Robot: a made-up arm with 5 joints.
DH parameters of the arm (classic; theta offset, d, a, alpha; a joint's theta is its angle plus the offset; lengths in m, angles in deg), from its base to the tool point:
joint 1: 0 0.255 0 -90
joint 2: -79.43 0 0.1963 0
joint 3: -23.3 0 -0.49 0
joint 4: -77.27 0 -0.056 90
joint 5: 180 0.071 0 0
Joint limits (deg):
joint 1: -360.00..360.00
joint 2: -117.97..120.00
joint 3: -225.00..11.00
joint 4: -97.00..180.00
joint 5: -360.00..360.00
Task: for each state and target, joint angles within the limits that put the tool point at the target. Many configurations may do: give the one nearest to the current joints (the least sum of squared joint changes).
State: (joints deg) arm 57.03 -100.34 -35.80 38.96 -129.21
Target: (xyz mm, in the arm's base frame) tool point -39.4 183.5 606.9
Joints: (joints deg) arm 102.12 -117.97 -13.67 72.09 -129.21
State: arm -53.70 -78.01 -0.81 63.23 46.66
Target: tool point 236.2 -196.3 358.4
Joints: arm -39.73 -98.81 0.57 106.09 46.66
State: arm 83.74 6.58 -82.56 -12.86 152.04
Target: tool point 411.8 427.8 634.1
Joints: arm 46.09 7.45 -99.37 -9.10 152.04
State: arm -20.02 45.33 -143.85 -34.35 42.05
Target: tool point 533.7 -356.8 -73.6
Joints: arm -33.76 83.02 -117.16 -29.52 42.05
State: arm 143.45 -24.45 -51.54 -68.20 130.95
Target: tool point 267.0 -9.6 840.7
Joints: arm 177.94 -71.30 -96.62 -63.98 130.95
